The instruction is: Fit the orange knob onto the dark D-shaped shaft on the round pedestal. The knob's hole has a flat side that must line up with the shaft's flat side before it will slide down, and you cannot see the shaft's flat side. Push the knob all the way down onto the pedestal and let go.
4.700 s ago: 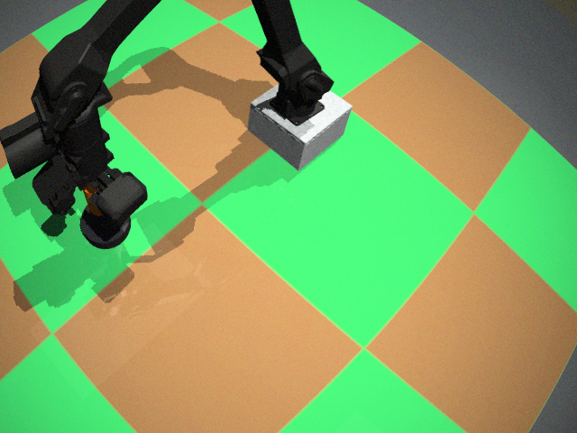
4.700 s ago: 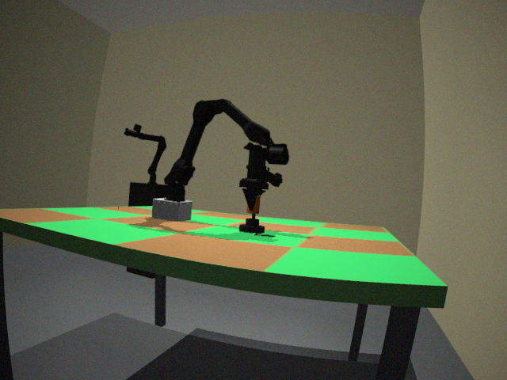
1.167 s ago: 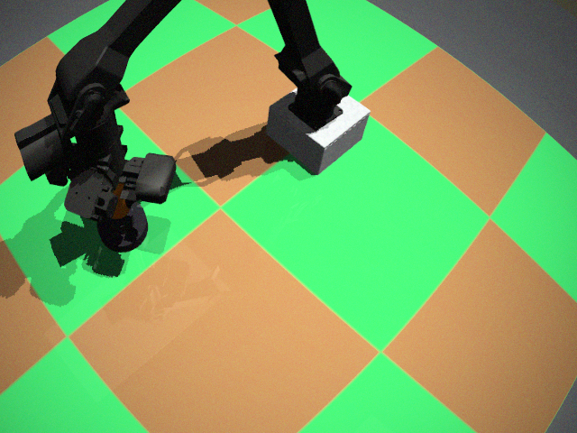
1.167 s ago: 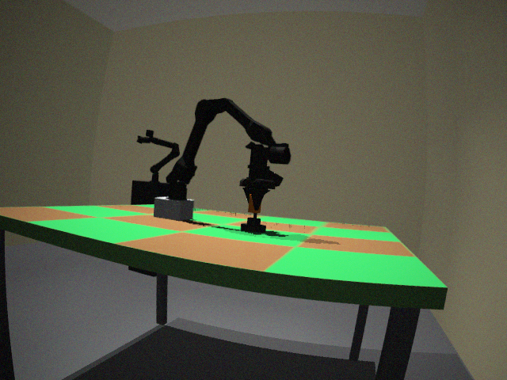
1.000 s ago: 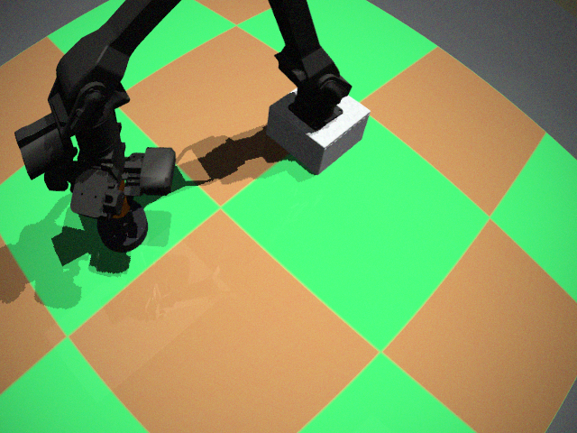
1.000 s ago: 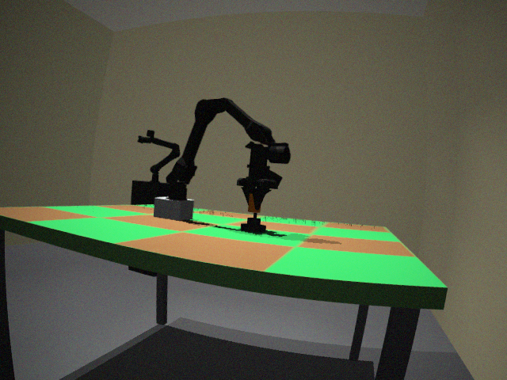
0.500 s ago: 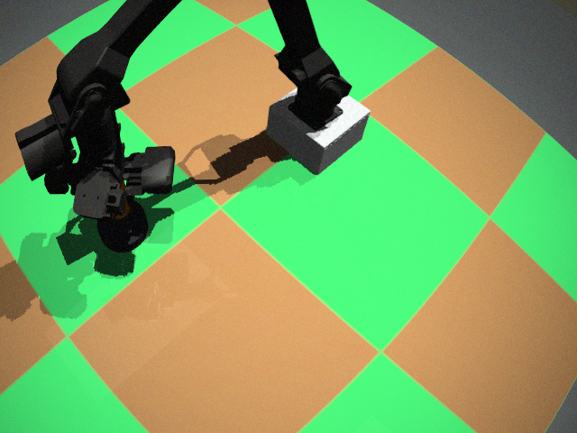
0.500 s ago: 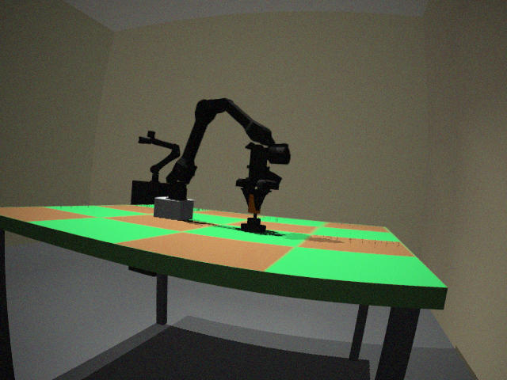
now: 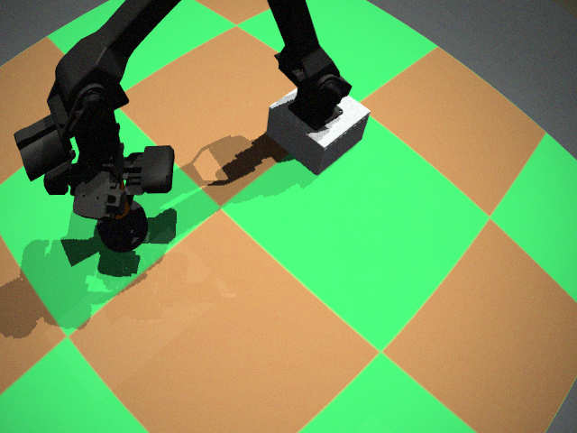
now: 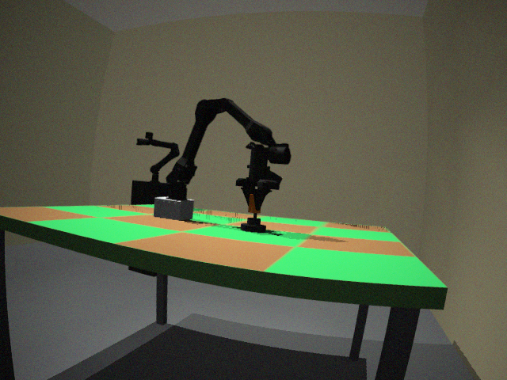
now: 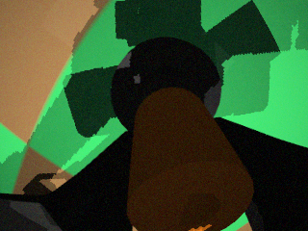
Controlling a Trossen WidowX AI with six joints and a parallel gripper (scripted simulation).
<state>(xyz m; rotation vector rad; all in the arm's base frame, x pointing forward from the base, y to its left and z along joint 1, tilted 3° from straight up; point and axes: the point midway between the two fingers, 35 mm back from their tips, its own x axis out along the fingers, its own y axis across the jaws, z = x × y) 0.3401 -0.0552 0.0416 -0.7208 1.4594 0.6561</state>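
Right now the orange knob is 2 cm above my gripper tip. From my gripper tip the other things lie so: pedestal: 4 cm below.
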